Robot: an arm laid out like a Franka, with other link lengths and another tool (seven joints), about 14 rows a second.
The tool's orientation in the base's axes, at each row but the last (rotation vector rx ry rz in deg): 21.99, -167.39, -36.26; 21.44, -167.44, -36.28; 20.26, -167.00, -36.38; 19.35, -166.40, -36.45; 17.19, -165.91, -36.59; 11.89, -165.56, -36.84; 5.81, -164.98, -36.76; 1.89, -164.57, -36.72; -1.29, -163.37, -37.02; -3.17, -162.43, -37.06
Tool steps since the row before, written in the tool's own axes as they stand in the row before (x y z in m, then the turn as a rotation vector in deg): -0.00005, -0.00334, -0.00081, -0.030, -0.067, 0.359; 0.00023, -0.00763, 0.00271, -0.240, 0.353, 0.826; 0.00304, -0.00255, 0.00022, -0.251, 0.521, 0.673; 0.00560, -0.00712, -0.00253, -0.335, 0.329, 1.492; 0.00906, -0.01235, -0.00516, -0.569, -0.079, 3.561; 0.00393, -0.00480, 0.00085, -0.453, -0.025, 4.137; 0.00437, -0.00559, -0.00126, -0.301, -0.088, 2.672; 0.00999, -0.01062, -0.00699, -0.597, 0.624, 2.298; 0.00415, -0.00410, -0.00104, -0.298, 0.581, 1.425; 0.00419, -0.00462, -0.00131, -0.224, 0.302, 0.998
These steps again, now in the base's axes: 0.00092, -0.00324, -0.00068, -0.020, 0.089, -0.355; 0.00093, -0.00573, -0.00565, 0.010, 0.697, -0.615; -0.00246, -0.00295, -0.00103, 0.015, 0.789, -0.407; -0.00358, -0.00869, -0.00023, -0.025, 0.962, -1.233; -0.00576, -0.01510, 0.00034, -0.145, 1.475, -3.288; -0.00353, -0.00464, -0.00228, -0.378, 1.738, -3.763; -0.00389, -0.00604, -0.00053, -0.234, 1.058, -2.462; -0.00864, -0.01319, 0.00358, 0.145, 1.566, -1.885; -0.00409, -0.00429, 0.00006, 0.032, 1.144, -1.071; -0.00420, -0.00479, 0.00017, 0.028, 0.707, -0.798
